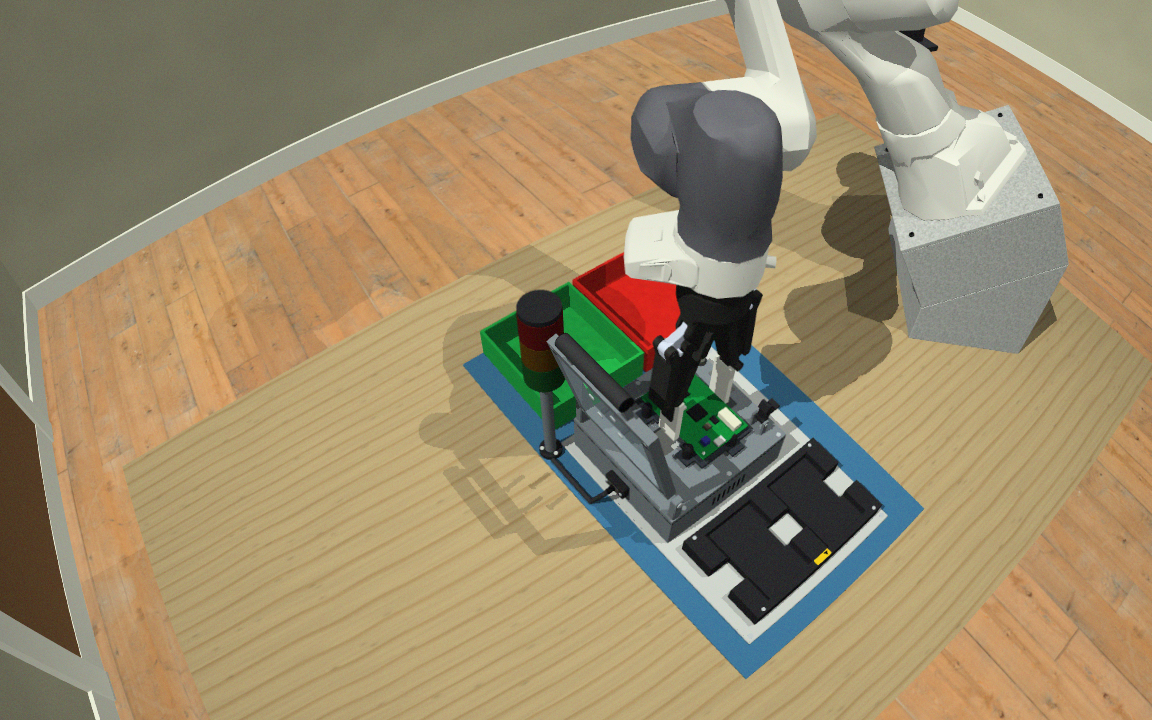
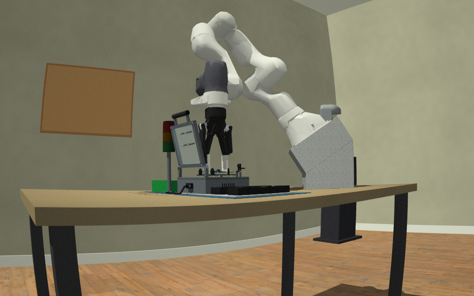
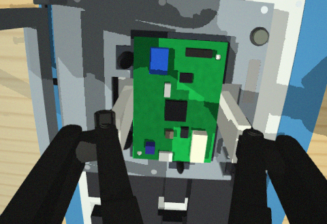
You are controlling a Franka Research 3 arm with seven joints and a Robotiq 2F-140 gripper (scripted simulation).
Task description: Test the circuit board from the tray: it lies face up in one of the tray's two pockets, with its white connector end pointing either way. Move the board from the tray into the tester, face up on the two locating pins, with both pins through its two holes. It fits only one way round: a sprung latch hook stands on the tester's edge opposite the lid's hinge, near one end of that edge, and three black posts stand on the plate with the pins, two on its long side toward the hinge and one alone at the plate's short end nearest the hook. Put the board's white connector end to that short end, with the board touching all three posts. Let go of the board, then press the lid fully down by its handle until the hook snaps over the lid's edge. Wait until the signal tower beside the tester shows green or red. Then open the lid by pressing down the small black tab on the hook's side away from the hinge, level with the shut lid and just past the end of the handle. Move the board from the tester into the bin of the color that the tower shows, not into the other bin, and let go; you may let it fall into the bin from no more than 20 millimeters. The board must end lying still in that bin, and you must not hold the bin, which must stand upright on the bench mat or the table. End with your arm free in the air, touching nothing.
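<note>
The green circuit board lies 2 cm below my hand. From my hand the other things lie so: clear lid (12 cm ahead, 8 cm above, 2 cm to the left); then latch hook (7 cm behind, 5 cm to the left, 1 cm below); then tester plate (3 cm below, 1 cm to the left).
</note>
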